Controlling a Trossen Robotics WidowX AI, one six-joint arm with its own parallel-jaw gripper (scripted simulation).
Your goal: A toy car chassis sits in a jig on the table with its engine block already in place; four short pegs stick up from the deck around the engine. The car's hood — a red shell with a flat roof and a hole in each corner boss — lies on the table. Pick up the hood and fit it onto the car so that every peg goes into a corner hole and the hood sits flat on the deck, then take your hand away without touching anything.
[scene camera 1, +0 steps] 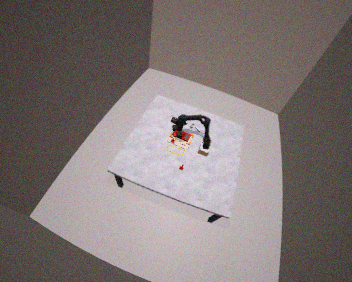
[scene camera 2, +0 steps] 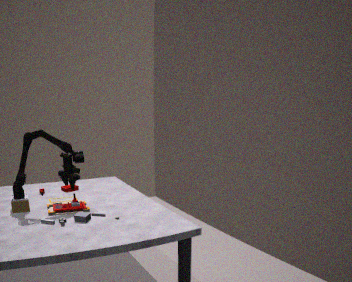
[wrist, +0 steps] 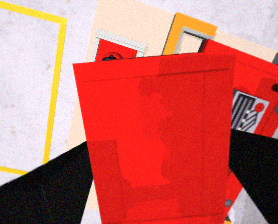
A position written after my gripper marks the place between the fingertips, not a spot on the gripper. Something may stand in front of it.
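Wrist view: my gripper [wrist: 156, 141] holds a red hood [wrist: 158, 128]. Grey engine part [wrist: 247, 110] in view too. Scene camera 1 does not show the grey engine part, hidden by my gripper.
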